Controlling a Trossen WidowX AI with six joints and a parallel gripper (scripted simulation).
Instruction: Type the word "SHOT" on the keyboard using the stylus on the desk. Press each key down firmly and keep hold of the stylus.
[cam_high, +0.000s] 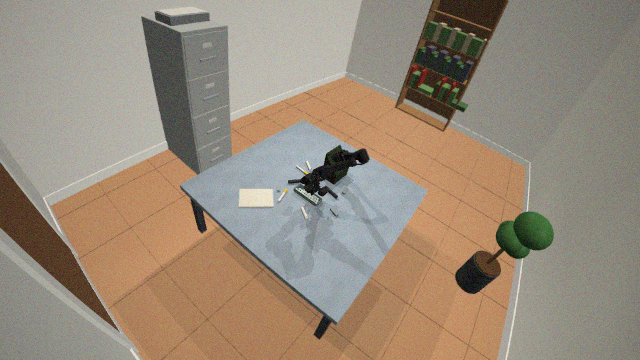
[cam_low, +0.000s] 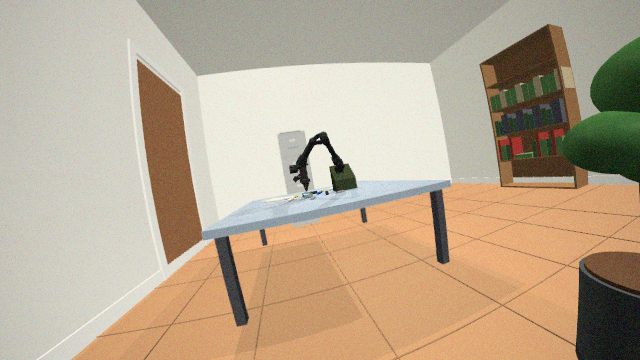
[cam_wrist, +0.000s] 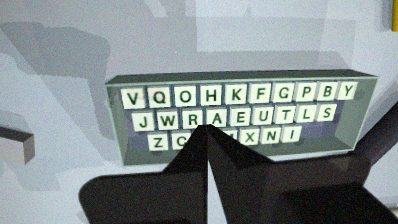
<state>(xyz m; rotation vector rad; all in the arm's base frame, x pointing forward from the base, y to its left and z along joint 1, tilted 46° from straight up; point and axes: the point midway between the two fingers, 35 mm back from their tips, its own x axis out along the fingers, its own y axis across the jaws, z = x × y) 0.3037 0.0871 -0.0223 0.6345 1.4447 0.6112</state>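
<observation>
Right now my gripper tip is 100 mm past the blue stylus, 50 mm to the left of it and 40 mm above it. The rest, counted from my gripper tip: cream notepad: 260 mm to the right, 250 mm ahead, 40 mm below; then grey block: 220 mm to the right, 80 mm ahead, 40 mm below.
</observation>
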